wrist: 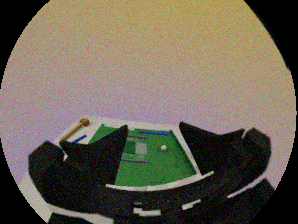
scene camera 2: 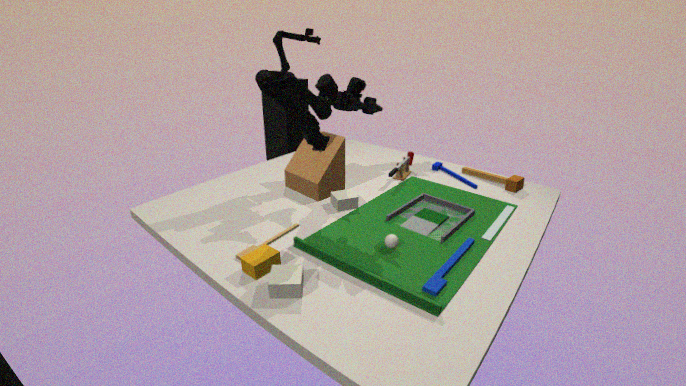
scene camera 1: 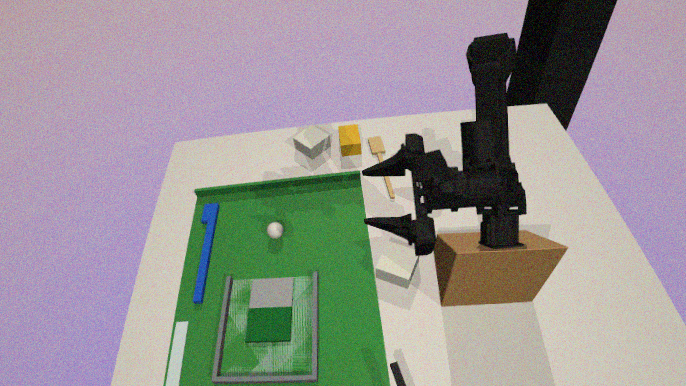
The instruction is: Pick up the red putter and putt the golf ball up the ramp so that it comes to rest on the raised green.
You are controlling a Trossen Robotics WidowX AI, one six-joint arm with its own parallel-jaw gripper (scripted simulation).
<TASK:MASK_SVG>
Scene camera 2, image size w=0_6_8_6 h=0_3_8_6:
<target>gripper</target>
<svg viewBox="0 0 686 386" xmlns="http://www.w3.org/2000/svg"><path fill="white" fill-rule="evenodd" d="M337 94L335 103L337 110L358 111L362 109L363 113L371 115L382 111L382 107L376 105L375 98L366 97L364 102L361 102L360 98L362 98L363 94L360 93L362 90L365 90L366 84L360 78L352 77L347 90L343 90L344 92L340 91Z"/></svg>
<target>blue bar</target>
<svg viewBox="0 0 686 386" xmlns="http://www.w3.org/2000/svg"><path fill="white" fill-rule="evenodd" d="M475 239L469 237L430 280L423 285L422 291L437 297L438 293L447 284L447 280L443 278L467 253L468 249L474 244Z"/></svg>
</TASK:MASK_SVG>
